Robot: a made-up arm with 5 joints.
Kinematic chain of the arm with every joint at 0, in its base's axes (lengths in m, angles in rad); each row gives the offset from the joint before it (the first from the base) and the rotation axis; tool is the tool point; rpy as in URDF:
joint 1: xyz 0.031 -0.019 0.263 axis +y
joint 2: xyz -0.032 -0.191 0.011 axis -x
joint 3: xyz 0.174 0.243 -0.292 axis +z
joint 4: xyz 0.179 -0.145 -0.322 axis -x
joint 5: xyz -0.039 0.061 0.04 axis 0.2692 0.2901 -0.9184
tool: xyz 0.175 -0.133 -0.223 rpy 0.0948 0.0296 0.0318
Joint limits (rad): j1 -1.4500..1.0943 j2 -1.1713..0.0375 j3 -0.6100..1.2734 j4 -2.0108..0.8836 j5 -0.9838..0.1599
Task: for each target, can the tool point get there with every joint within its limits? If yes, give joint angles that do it. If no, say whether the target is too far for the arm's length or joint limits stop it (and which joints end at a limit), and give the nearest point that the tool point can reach.
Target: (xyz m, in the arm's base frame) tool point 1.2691 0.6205 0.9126
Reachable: no: too far | nearest point 0.8273 0.3302 0.6426 | short by 0.594 m
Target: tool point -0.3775 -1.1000 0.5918
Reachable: no: joint limits stop it (at a limit: joint 1, joint 2, joint 3, joint 4, joint 5) | nearest point -0.4699 -0.4424 -0.1907 | short by 1.026 m
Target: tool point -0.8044 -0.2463 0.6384
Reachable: no: joint limits stop it (at a limit: joint 1, joint 2, joint 3, joint 4, joint 5) | nearest point -0.3121 0.4734 0.6652 | short by 0.872 m
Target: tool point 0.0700 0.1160 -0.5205
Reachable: yes | joints 0.7136 -0.3135 -0.2186 -0.7388 -0.8358
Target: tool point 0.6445 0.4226 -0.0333
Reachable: yes | joints -0.3233 -0.7666 0.0094 -0.3978 -0.1665
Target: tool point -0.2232 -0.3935 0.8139
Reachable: no: joint limits stop it (at a limit: joint 1, joint 2, joint 4, joint 5) | nearest point 0.0851 0.3153 0.8305 | short by 0.773 m
